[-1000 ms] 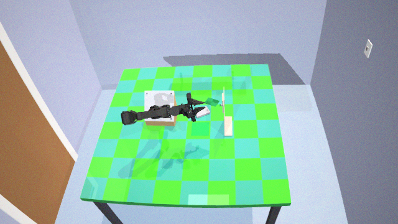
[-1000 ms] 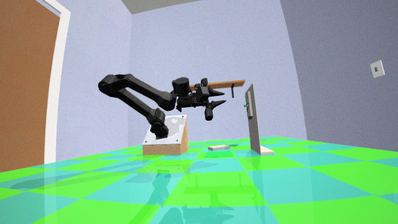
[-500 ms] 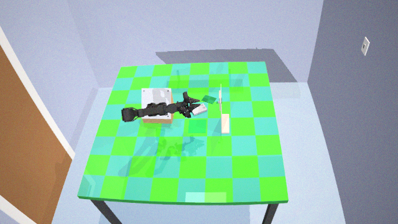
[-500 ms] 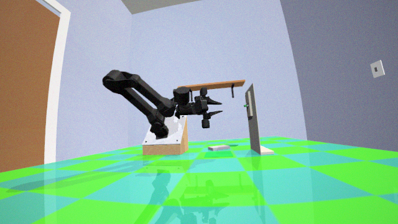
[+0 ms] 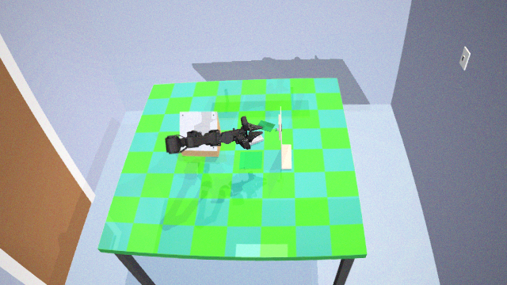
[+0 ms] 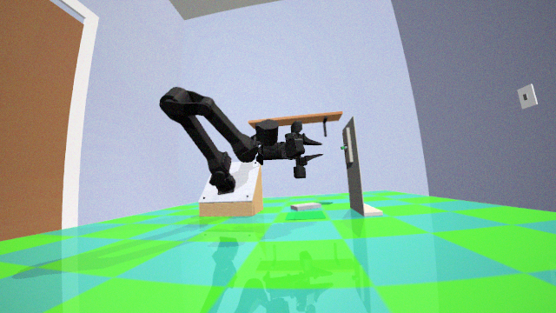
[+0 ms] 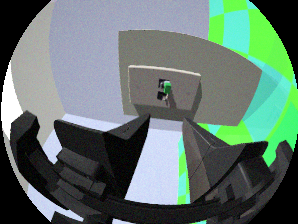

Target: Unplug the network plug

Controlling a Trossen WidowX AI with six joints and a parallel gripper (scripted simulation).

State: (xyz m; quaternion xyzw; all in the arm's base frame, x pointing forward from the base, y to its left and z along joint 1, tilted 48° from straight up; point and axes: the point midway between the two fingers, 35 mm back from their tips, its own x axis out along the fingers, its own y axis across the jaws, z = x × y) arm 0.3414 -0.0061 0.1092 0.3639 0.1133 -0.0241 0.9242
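The grey network plug lies 80 mm ahead of my gripper tip and 10 mm to the right of it. Round my gripper tip: upright white panel (100 mm ahead, 80 mm below); then flat pale plate (60 mm behind, 140 mm to the left, 210 mm below); then marked dark-green square (80 mm behind, 10 mm to the right, 210 mm below).
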